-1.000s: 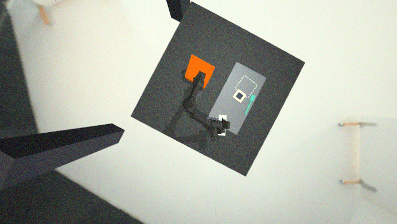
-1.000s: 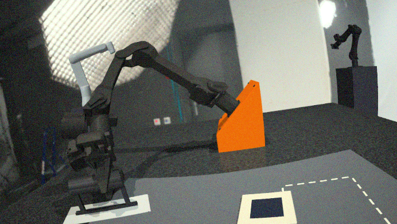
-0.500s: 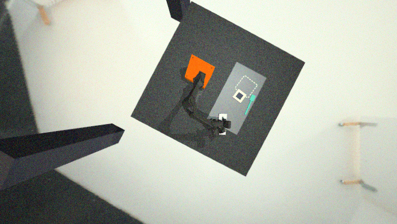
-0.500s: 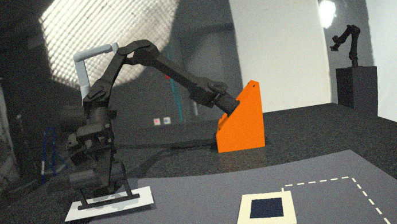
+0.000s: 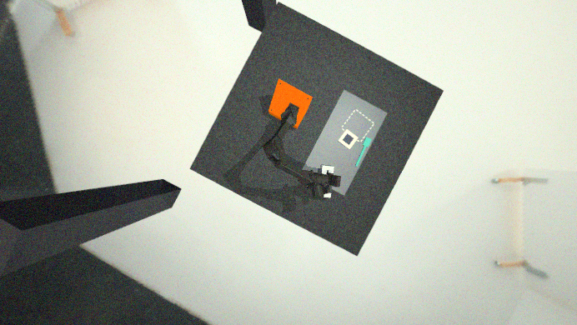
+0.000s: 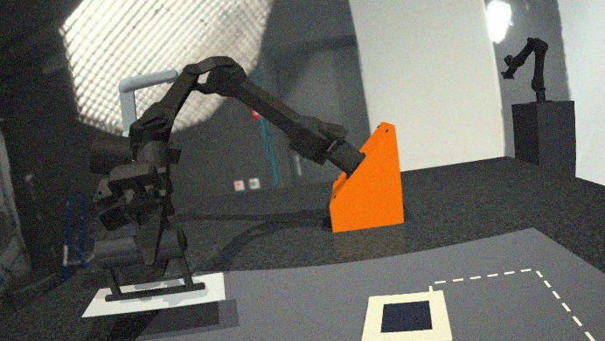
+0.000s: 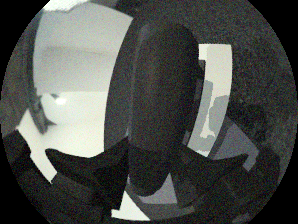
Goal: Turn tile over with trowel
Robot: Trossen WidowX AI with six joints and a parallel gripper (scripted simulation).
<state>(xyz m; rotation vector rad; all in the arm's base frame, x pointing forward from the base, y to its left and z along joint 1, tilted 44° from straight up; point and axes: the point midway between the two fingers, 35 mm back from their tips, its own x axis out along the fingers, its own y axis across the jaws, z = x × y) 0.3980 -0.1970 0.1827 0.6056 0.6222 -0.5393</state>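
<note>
Now: gripper tip 26 cm to the right of the grey mat, 12 cm above it and 2 cm past it. From my gripper tip the other things lie so: teal trowel (28 cm to the left, 12 cm ahead, 9 cm below); then tile (29 cm to the left, 9 cm below, 1 cm behind).
</note>
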